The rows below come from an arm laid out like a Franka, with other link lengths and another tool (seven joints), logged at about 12 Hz.
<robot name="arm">
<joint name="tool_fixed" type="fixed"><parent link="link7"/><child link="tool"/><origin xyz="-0.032 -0.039 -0.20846" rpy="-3.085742 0 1.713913"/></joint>
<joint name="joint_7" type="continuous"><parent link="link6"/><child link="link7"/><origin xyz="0.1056 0 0"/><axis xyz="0 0 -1"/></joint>
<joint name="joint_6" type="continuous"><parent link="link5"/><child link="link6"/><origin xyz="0 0 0"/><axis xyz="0 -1 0"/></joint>
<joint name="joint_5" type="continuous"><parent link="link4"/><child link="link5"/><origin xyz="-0.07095 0 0.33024"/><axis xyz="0 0 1"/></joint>
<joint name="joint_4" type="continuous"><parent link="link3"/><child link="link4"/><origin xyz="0.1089 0 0"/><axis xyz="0 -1 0"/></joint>
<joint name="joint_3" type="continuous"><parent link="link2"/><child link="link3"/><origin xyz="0 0 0.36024"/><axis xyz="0 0 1"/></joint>
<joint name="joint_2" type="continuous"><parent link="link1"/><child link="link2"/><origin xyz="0 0 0"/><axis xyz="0 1 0"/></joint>
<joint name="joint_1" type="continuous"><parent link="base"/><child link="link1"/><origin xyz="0 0 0.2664"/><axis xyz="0 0 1"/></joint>
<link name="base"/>
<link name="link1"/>
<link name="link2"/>
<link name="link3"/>
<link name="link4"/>
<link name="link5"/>
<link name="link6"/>
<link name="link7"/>
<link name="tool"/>
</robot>
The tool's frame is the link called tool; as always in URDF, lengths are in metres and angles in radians. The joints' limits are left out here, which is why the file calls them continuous.
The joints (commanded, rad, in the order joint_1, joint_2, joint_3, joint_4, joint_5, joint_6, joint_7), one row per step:
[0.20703 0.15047 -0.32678 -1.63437 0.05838 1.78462 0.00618]
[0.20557 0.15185 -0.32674 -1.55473 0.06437 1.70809 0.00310]
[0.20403 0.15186 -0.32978 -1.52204 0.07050 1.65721 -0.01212]
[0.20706 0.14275 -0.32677 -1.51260 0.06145 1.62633 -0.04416]
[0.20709 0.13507 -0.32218 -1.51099 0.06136 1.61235 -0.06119]
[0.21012 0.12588 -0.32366 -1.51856 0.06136 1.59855 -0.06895]
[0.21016 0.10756 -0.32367 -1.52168 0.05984 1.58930 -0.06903]
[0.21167 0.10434 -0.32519 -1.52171 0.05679 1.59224 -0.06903]
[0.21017 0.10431 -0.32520 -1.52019 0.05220 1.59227 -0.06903]
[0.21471 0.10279 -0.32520 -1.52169 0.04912 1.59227 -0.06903]
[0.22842 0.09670 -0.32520 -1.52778 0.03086 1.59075 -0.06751]
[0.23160 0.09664 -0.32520 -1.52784 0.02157 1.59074 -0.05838]
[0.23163 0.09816 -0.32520 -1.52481 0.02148 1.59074 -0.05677]
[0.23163 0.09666 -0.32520 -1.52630 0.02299 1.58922 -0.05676]
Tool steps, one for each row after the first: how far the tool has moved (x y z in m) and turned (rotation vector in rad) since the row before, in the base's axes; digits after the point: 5 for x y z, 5 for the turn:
[0.00011 0.00213 0.02608 0.00597 -0.00251 0.00544]
[-0.00444 -0.00045 0.00948 0.00811 0.01692 0.01251]
[-0.00488 0.00082 0.00664 -0.00352 0.01291 0.03983]
[-0.00296 0.00190 0.00355 0.00396 0.00457 0.02191]
[-0.00535 0.00066 0.00080 0.00439 0.01201 0.00928]
[-0.00578 -0.00076 0.00761 0.00372 -0.00546 0.00030]
[-0.00006 -0.00081 0.00198 -0.00284 -0.00573 0.00008]
[0.00001 -0.00177 0.00080 -0.00472 -0.00105 -0.00124]
[-0.00020 0.00177 0.00029 -0.00257 0.00035 0.00464]
[-0.00171 0.00349 0.00126 -0.01606 0.00353 0.01289]
[-0.00028 0.00010 0.00040 -0.00948 0.00088 -0.00550]
[0.00070 0.00011 0.00046 -0.00076 -0.00154 -0.00148]
[-0.00081 0.00028 -0.00001 0.00212 0.00140 -0.00014]

